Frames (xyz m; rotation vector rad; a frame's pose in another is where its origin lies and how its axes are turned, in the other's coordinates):
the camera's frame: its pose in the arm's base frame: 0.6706 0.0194 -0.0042 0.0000 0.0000 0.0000
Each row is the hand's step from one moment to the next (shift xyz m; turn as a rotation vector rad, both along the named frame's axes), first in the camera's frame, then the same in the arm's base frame.
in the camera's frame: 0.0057 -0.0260 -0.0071 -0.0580 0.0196 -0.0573
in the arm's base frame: 0.0057 -0.0260 -0.0071 -0.0580 0.0196 -0.0573
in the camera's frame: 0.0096 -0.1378 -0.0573 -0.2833 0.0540 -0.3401
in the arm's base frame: 0.0096 -0.1378 -0.0573 -0.2833 0.0540 -0.3401
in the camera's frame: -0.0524 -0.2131 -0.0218 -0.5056 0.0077 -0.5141
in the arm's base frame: -0.0524 -0.2131 -0.0218 -0.5056 0.0077 -0.5141
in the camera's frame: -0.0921 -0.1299 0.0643 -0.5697 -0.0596 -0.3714
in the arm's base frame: -0.0921 -0.1299 0.0643 -0.5697 -0.0596 -0.3714
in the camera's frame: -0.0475 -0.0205 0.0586 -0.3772 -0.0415 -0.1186
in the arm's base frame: -0.0475 -0.0205 0.0586 -0.3772 -0.0415 -0.1186
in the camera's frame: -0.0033 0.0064 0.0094 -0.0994 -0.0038 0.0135
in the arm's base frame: -0.0033 0.0064 0.0094 -0.0994 -0.0038 0.0135
